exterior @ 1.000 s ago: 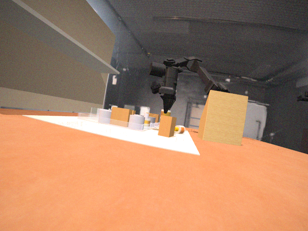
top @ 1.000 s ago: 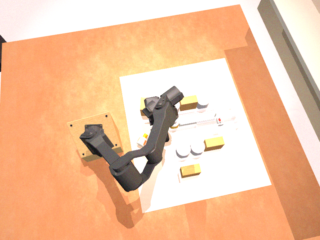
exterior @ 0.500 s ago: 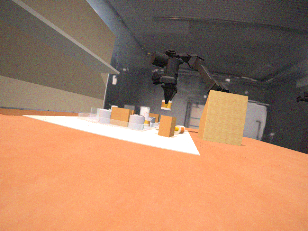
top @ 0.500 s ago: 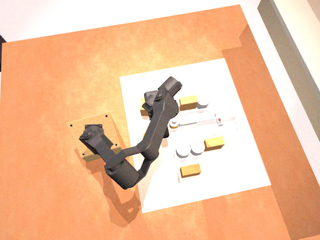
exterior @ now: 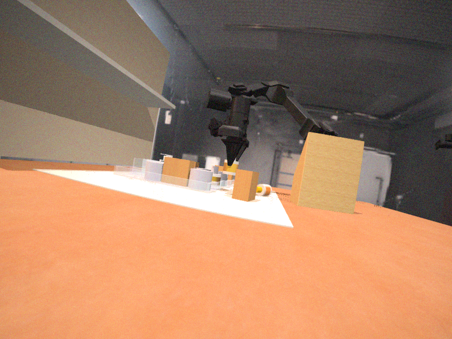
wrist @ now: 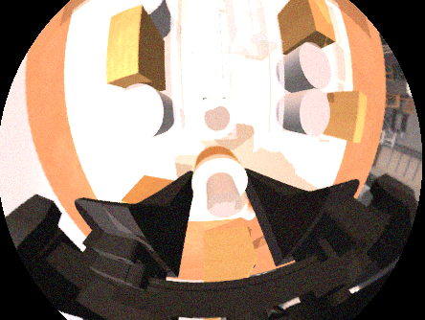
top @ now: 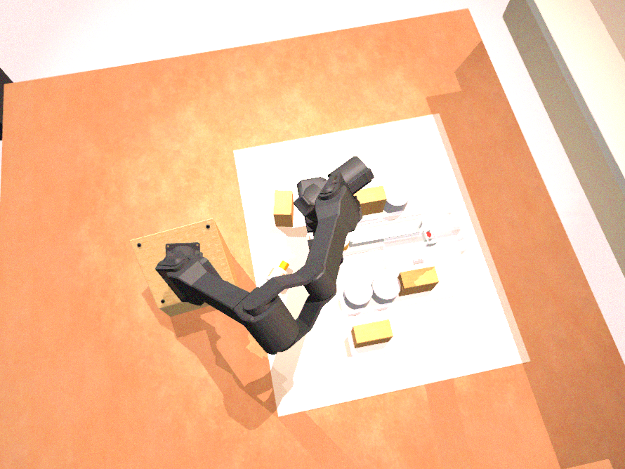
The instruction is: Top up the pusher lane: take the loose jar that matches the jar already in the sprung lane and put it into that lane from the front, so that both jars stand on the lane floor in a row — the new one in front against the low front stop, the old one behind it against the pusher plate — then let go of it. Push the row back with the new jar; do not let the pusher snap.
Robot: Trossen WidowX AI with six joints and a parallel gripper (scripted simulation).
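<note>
Now: the orange-brown block 90 mm to the left of my gripper tip, 70 mm behind it and 40 mm below it. From my gripper tip the other things lie so: red dot: 240 mm ahead, 20 mm to the right, 10 mm below; then clear sprung lane: 200 mm ahead, 60 mm below, 10 mm to the right.
</note>
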